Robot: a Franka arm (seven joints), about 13 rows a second.
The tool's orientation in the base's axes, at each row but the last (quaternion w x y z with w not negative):
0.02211 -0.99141 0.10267 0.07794
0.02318 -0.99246 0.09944 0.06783
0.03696 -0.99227 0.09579 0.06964
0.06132 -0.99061 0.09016 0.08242
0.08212 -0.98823 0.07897 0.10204
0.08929 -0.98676 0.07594 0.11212
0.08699 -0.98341 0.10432 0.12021
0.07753 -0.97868 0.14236 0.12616
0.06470 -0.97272 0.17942 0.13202
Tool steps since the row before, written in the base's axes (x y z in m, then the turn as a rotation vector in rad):
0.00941 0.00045 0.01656 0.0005 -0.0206 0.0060
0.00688 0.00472 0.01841 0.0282 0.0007 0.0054
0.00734 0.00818 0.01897 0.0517 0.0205 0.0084
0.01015 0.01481 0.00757 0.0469 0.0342 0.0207
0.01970 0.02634 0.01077 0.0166 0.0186 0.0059
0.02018 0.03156 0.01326 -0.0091 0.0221 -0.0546
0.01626 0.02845 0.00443 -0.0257 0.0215 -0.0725
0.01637 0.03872 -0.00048 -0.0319 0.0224 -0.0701
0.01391 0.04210 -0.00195 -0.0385 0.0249 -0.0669
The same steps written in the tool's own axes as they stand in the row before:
0.00637 -0.00285 -0.01773 0.0037 0.0199 -0.0072
0.00320 -0.00660 -0.01883 0.0265 -0.0065 -0.0090
0.00287 -0.01058 -0.01899 0.0452 -0.0307 -0.0133
0.00603 -0.01718 -0.00694 0.0361 -0.0444 -0.0227
0.01306 -0.03064 -0.00942 0.0122 -0.0218 -0.0055
0.01223 -0.03623 -0.01081 0.0012 -0.0113 0.0585
0.00907 -0.03172 -0.00220 -0.0099 -0.0043 0.0791
0.00528 -0.04151 0.00404 -0.0165 -0.0036 0.0784
-0.00090 -0.04398 0.00591 -0.0242 -0.0037 0.0773

